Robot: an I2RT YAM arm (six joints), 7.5 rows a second.
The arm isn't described. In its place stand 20 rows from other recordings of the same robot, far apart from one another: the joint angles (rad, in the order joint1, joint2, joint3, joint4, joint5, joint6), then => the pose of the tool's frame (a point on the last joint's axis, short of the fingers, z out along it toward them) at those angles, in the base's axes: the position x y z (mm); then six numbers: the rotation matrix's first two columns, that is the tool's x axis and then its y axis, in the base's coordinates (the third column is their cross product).
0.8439, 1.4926, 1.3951, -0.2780, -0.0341, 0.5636 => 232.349, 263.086, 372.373, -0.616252, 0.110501, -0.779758, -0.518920, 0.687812, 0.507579
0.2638, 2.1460, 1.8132, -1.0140, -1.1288, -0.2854 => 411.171, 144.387, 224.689, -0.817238, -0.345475, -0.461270, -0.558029, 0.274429, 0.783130
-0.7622, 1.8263, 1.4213, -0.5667, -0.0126, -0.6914 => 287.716, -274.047, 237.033, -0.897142, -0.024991, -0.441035, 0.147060, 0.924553, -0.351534
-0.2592, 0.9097, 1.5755, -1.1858, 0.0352, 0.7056 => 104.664, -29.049, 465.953, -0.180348, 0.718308, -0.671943, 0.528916, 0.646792, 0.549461
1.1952, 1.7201, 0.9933, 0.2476, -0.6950, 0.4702 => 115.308, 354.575, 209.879, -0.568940, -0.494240, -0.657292, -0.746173, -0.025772, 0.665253
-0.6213, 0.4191, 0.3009, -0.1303, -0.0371, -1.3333 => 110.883, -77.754, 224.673, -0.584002, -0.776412, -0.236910, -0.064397, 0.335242, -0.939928
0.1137, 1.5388, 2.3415, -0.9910, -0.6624, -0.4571 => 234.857, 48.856, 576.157, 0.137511, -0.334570, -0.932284, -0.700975, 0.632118, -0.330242
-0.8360, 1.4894, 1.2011, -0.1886, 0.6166, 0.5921 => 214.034, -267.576, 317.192, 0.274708, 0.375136, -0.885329, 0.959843, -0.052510, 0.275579
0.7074, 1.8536, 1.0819, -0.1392, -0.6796, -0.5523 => 269.300, 259.694, 158.826, -0.092374, -0.615894, -0.782395, -0.994661, 0.020771, 0.101084
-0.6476, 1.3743, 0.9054, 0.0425, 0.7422, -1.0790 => 229.042, -203.424, 273.771, -0.980302, -0.073038, -0.183506, 0.150940, 0.322184, -0.934566
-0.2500, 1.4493, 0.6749, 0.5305, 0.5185, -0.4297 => 293.005, -93.025, 221.784, -0.496350, -0.246713, -0.832328, 0.521475, 0.681783, -0.513065
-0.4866, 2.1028, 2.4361, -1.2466, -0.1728, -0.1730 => 385.126, -196.818, 391.536, -0.752515, 0.206260, -0.625442, 0.241850, 0.969884, 0.028864
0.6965, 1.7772, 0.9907, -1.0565, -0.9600, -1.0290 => 183.990, 191.893, 149.905, -0.210517, -0.816639, -0.537386, -0.735646, -0.229690, 0.637234
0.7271, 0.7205, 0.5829, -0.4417, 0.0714, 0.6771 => 124.337, 107.225, 253.556, -0.706223, 0.208148, -0.676701, -0.225735, 0.839721, 0.493875
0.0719, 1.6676, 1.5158, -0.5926, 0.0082, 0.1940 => 376.426, 26.819, 324.271, -0.675792, 0.144605, -0.722768, 0.065695, 0.988481, 0.136341
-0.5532, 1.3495, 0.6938, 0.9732, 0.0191, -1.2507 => 252.296, -156.596, 303.455, -0.429705, -0.850046, -0.304591, 0.422288, 0.108979, -0.899887
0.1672, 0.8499, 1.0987, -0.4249, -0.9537, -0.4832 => 154.477, 55.517, 413.730, 0.259633, -0.228841, -0.938202, -0.866645, 0.373397, -0.330908
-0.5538, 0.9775, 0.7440, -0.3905, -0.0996, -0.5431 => 183.394, -109.239, 270.133, -0.660424, -0.196229, -0.724800, 0.132436, 0.919679, -0.369663
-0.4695, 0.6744, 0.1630, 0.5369, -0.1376, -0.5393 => 150.282, -70.768, 213.558, -0.147840, -0.495398, -0.855993, 0.291304, 0.805298, -0.516369
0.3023, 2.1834, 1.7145, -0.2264, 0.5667, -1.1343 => 480.491, 129.826, 205.655, -0.387560, -0.921753, -0.012957, -0.494041, 0.219550, -0.841262
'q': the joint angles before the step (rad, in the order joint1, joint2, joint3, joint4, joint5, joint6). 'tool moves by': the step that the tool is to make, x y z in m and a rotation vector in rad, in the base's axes. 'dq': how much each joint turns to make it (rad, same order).
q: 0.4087 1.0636 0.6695 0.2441 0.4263 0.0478
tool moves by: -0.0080 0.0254 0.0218 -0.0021 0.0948 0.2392
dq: 0.0850 -0.0002 0.1257 -0.2155 -0.1590 0.0093
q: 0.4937 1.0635 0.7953 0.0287 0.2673 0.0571
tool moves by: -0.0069 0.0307 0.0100 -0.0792 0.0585 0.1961
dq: 0.1072 0.0466 0.0962 -0.1266 -0.0753 -0.0617
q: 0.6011 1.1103 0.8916 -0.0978 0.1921 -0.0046
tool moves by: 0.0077 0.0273 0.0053 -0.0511 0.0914 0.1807
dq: 0.0487 0.1053 0.1236 -0.1178 -0.1275 -0.0363
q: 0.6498 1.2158 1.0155 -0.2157 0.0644 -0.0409
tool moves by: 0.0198 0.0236 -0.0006 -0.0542 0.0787 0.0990
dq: 0.0128 0.1367 0.1308 -0.0887 -0.0793 -0.0340
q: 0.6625 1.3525 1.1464 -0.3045 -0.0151 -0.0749
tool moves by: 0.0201 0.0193 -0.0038 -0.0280 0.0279 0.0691
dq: 0.0027 0.1150 0.0958 -0.0217 -0.0548 -0.0379
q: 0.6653 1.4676 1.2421 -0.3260 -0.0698 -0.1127
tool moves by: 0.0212 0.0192 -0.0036 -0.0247 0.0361 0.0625
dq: 0.0003 0.1193 0.1162 -0.0436 -0.0537 -0.0316
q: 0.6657 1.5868 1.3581 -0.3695 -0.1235 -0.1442
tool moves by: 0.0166 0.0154 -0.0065 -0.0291 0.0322 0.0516
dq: 0.0012 0.0979 0.0952 -0.0452 -0.0392 -0.0321
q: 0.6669 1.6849 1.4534 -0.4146 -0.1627 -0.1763
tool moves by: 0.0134 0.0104 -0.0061 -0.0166 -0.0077 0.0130
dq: -0.0003 0.0669 0.0557 0.0033 0.0002 -0.0225
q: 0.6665 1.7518 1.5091 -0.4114 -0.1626 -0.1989
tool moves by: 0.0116 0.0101 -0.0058 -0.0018 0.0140 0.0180
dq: 0.0003 0.0633 0.0584 -0.0082 -0.0184 -0.0052
